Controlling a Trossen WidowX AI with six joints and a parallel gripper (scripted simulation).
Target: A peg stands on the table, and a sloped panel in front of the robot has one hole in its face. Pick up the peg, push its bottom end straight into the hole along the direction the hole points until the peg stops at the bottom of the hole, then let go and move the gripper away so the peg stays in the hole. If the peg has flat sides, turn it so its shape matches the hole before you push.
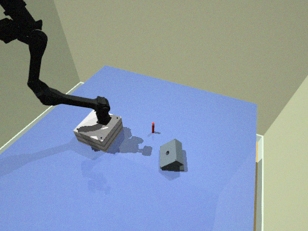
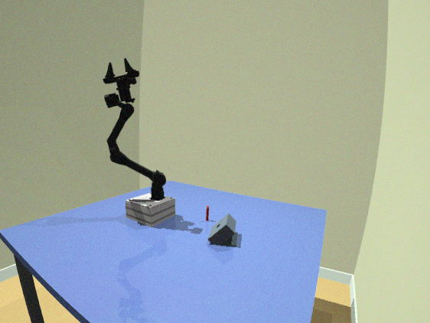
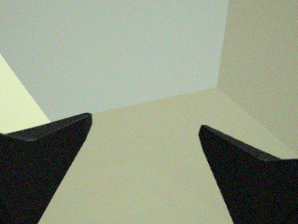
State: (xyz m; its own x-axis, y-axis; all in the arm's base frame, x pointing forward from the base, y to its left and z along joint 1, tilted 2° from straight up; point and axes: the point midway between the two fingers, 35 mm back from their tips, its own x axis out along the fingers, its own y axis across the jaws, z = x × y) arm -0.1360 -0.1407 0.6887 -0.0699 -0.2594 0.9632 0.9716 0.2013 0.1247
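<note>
Now: gripper tip 43 cm short of the red round peg, 22 cm to the right of it and 76 cm above it. Round my gripper tip: grey sloped panel: 58 cm ahead, 7 cm to the left, 78 cm below.
</note>
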